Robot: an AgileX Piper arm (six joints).
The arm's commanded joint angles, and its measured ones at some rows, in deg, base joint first. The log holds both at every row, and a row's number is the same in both.
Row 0, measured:
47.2, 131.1, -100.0, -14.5, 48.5, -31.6
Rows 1 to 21, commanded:
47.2, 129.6, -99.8, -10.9, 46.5, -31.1
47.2, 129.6, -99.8, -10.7, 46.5, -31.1
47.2, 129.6, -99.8, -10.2, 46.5, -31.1
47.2, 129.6, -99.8, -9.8, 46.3, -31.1
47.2, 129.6, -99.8, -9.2, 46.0, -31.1
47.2, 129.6, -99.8, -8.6, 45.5, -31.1
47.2, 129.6, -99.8, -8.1, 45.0, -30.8
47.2, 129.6, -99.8, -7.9, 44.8, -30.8
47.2, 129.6, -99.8, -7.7, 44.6, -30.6
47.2, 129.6, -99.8, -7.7, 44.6, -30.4
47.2, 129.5, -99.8, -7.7, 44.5, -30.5
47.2, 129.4, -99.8, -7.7, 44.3, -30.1
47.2, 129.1, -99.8, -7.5, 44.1, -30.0
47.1, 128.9, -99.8, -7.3, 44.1, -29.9
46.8, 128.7, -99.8, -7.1, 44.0, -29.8
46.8, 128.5, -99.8, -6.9, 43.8, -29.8
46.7, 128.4, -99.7, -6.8, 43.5, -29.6
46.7, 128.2, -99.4, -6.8, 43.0, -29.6
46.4, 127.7, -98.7, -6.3, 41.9, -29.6
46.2, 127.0, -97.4, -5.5, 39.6, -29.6
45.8, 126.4, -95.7, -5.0, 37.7, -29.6
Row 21, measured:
47.0, 129.1, -99.1, -7.0, 43.4, -29.9
